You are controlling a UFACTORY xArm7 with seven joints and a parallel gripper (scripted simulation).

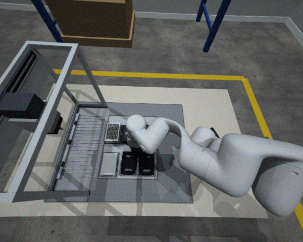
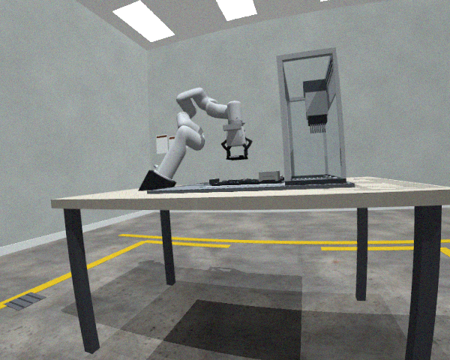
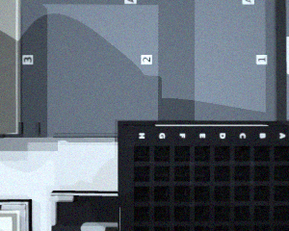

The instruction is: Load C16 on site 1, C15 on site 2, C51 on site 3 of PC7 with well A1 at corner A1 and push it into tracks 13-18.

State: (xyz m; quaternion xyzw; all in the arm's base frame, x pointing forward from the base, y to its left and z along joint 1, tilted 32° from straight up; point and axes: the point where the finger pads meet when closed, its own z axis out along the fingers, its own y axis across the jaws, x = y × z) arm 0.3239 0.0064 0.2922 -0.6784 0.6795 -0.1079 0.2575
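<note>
Right now the dark carrier PC7 is 130 mm below my hand, 110 mm to the right of it and 80 mm ahead of it. Round my hand: black 96-well plate C15: 10 mm below; nest S2: 140 mm below, 70 mm to the left, 60 mm ahead; small white corner mark: 130 mm below, 20 mm ahead, 10 mm to the left.
</note>
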